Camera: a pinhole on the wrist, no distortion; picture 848 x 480 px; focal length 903.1 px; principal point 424.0 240.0 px. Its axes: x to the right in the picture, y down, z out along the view. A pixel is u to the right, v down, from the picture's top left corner.
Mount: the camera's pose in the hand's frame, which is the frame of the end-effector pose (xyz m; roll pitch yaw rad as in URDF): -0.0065 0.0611 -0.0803 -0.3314 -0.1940 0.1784
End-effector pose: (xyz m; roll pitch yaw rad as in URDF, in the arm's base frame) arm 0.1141 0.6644 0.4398 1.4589 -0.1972 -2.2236
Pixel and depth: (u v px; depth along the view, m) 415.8 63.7 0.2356
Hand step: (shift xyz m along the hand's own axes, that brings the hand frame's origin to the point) -0.0596 0.0852 0.1526
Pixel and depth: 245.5 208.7 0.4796
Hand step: -0.2100 0.1670 0.3517
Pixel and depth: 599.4 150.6 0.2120
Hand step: -0.0148 0.1095 0.1310
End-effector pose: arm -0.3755 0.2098 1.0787 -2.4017 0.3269 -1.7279
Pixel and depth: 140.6 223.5 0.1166
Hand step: -0.0693 0.0863 0.0215
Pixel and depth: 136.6 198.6 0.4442
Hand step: -0.2462 0.1452 0.3111
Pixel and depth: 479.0 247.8 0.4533
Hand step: -0.0878 0.2001 0.3444
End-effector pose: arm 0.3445 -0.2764 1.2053 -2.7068 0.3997 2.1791
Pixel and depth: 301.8 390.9 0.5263
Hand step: -0.2094 0.2830 0.3662
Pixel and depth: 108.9 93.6 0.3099
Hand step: -0.1791 0.0842 0.2024
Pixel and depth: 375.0 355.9 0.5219
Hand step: -0.1647 0.2695 0.3771
